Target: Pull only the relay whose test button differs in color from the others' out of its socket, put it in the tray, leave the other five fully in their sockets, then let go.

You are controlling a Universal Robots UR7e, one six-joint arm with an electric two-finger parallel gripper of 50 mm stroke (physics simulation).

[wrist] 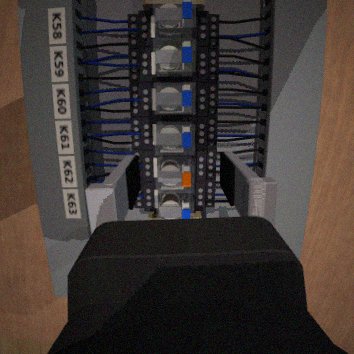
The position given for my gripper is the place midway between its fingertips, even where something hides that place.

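Note:
A grey panel (pixel 225 46) is there for me to see, and so is my own gripper (pixel 179 170).

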